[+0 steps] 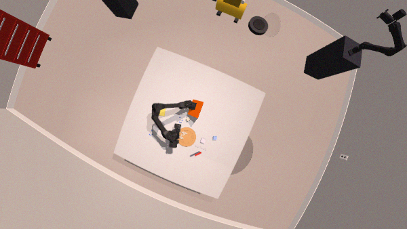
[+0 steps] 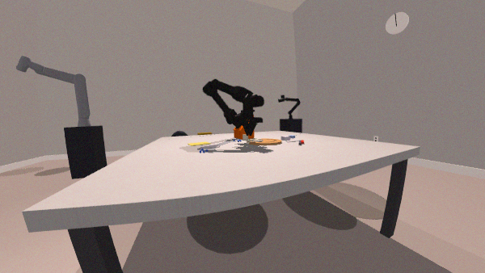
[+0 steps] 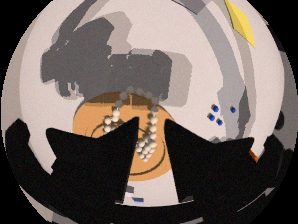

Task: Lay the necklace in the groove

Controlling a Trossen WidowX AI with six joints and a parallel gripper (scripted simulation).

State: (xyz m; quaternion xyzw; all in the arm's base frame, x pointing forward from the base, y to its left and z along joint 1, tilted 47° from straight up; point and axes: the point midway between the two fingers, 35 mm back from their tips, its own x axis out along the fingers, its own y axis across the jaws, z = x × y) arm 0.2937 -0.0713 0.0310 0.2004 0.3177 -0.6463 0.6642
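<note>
Right now the round tan bead board is 90 mm to the left of my gripper tip, 30 mm below it and 30 mm ahead of it. Round my gripper tip: tool: 240 mm to the left, 170 mm ahead, 40 mm below; yellow pad: 260 mm to the right, 140 mm behind, 40 mm below; white square: 260 mm to the left, 30 mm below, 10 mm ahead.
</note>
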